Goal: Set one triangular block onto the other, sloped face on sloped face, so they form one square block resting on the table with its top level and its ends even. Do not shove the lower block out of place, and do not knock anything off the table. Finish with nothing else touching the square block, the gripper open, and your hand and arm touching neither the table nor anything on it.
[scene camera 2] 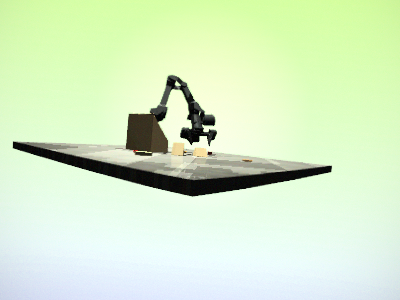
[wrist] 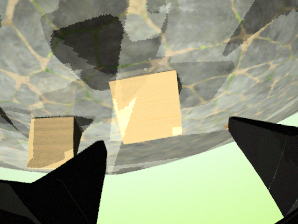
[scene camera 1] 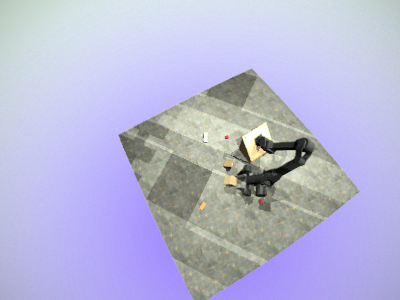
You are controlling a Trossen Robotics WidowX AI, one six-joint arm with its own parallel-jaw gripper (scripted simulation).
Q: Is the gripper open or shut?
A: Open.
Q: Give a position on a tan triangular block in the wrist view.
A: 53, 141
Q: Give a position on a tan triangular block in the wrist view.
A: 147, 106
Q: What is the gripper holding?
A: Nothing.
